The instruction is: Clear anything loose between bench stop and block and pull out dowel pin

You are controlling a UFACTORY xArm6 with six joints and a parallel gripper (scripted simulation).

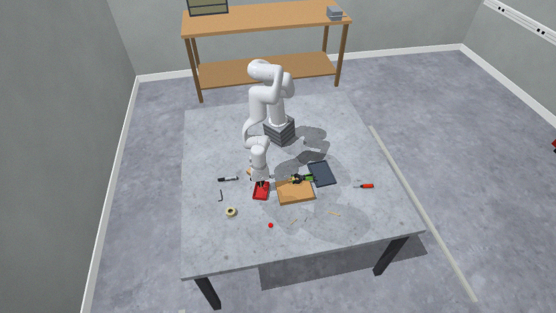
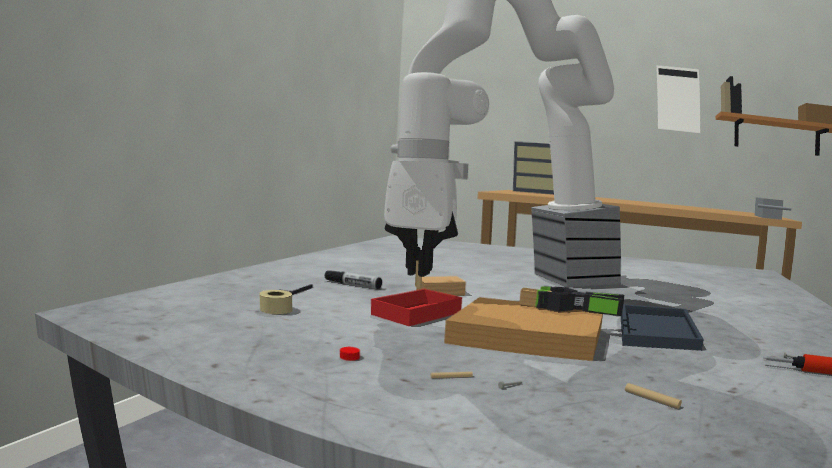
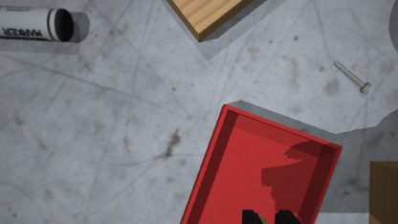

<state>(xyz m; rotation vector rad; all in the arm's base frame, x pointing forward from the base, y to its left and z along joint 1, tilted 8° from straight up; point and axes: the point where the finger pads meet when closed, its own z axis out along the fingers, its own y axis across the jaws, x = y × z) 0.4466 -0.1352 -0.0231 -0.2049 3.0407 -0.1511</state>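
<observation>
Right now my hand is 8 cm above the red tray. The rest, counted from my hand: bench board 2 cm ahead, 19 cm to the left, 6 cm below; then dowel pin 2 cm below; then wooden block 4 cm behind, 18 cm to the left, 4 cm below.
</observation>
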